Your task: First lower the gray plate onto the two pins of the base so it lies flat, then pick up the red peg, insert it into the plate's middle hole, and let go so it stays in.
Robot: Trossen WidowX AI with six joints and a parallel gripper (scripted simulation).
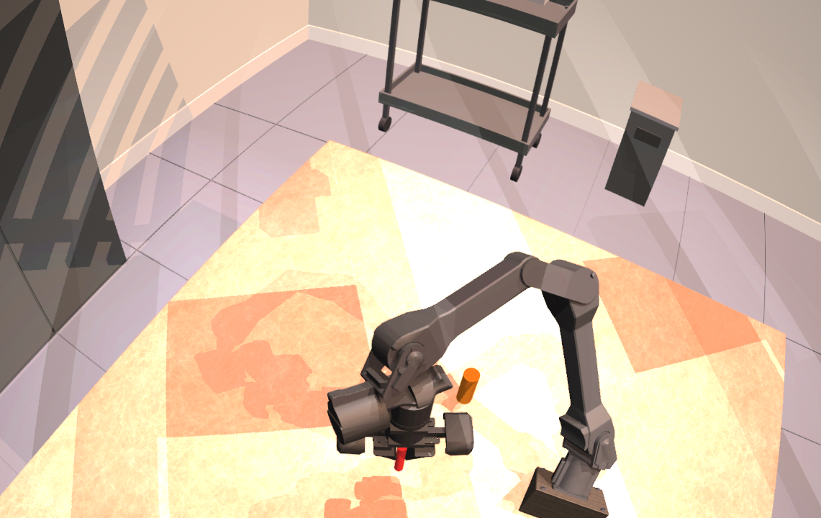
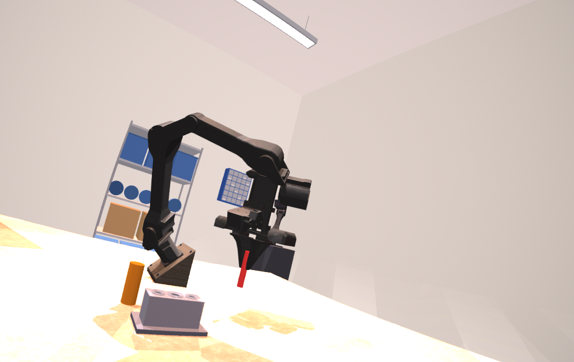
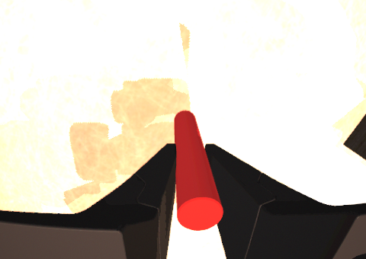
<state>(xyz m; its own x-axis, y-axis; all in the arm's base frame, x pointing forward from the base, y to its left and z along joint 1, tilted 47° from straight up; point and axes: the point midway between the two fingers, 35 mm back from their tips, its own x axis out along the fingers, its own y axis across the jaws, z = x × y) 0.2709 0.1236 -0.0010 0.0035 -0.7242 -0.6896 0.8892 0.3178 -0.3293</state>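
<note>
Right now my gripper tip is 6 cm short of the gray plate, 16 cm to the left of it and 7 cm above it. The rest, counted from my gripper tip: base: 6 cm ahead, 16 cm to the right, 11 cm below; red peg: right at my gripper tip; orange cylinder: 3 cm behind, 22 cm to the right, 7 cm below.
</note>
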